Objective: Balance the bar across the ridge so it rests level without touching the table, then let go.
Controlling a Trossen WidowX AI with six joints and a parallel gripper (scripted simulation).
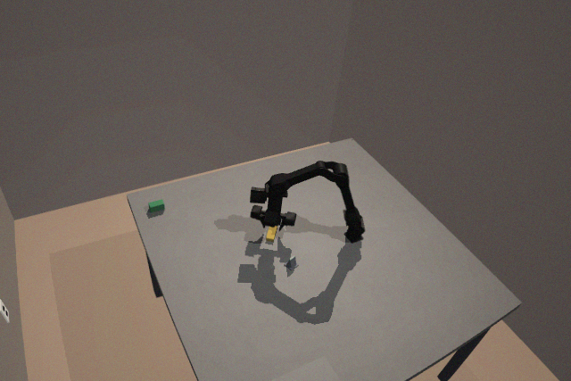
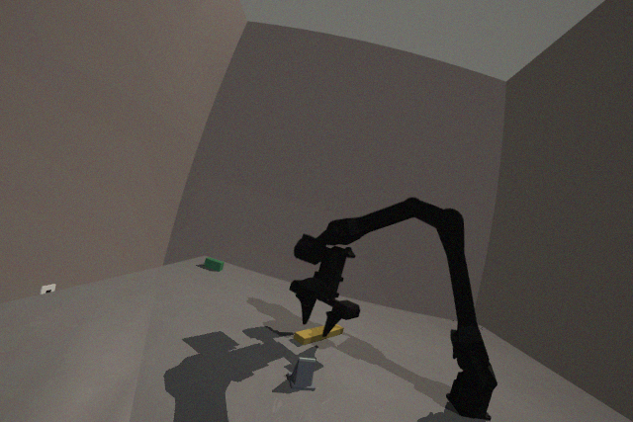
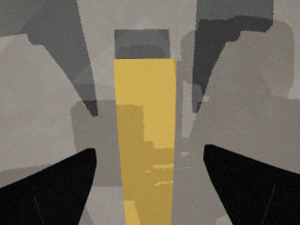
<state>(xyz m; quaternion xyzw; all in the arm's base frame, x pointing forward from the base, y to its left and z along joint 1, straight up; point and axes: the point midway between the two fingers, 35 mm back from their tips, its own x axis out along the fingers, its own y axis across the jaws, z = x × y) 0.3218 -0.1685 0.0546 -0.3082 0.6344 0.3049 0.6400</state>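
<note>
My gripper tip is now 2 cm past the bar, 2 cm to the left of it and 1 cm above it. From my gripper tip the other things lie so: green block 42 cm ahead, 33 cm to the right.
</note>
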